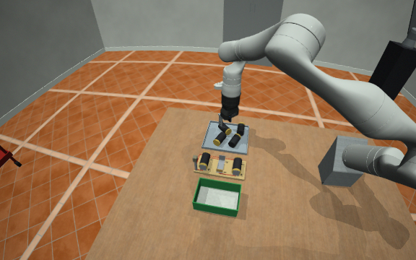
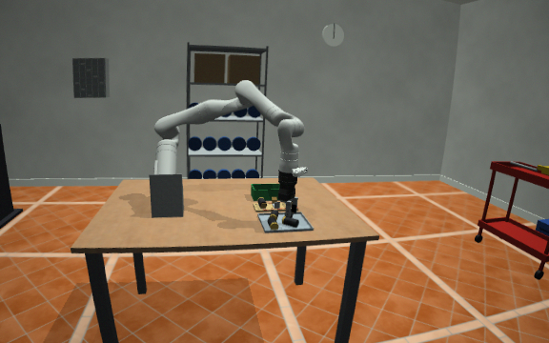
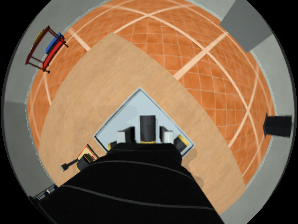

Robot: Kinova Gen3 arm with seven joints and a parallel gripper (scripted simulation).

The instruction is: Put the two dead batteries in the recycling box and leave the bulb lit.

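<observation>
The grey tray is 7 cm below my hand, 4 cm to the left of it and 2 cm behind it. The rest, counted from my hand: green recycling box: 36 cm to the left, 6 cm below, 3 cm behind.
</observation>
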